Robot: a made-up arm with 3 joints. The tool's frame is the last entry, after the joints.
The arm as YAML. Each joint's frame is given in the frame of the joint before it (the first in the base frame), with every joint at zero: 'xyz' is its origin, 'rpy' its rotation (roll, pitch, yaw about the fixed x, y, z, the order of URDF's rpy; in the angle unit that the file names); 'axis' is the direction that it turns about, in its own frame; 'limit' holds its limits. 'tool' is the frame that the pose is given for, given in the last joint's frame.
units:
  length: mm
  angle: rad
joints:
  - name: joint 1
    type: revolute
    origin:
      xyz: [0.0, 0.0, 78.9]
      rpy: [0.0, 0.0, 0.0]
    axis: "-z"
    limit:
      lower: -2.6
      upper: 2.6
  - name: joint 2
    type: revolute
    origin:
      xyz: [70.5, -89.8, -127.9]
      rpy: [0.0, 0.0, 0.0]
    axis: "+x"
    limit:
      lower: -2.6
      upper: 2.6
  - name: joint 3
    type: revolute
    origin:
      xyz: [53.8, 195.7, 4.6]
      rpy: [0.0, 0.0, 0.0]
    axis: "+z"
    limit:
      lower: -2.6
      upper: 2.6
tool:
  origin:
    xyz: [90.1, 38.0, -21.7]
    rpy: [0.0, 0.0, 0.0]
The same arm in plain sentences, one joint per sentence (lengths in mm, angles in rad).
The arm has three revolute joints in a row. What follows holds with every joint at zero, and every direction is one of the base frame's.
The first joint lies 78.9 mm along +z from the base frame's origin and turns about -z, from -2.6 to 2.6 rad.
The second joint lies 70.5 mm along +x and 89.8 mm along -y and 127.9 mm along -z from the first joint and turns about +x, from -2.6 to 2.6 rad.
The third joint lies 53.8 mm along +x and 195.7 mm along +y and 4.6 mm along +z from the second joint and turns about +z, from -2.6 to 2.6 rad.
The tool frame, which is the frame that the pose is given for, lies 90.1 mm along +x and 38 mm along +y and 21.7 mm along -z from the third joint; its axes are parallel to the base frame's.

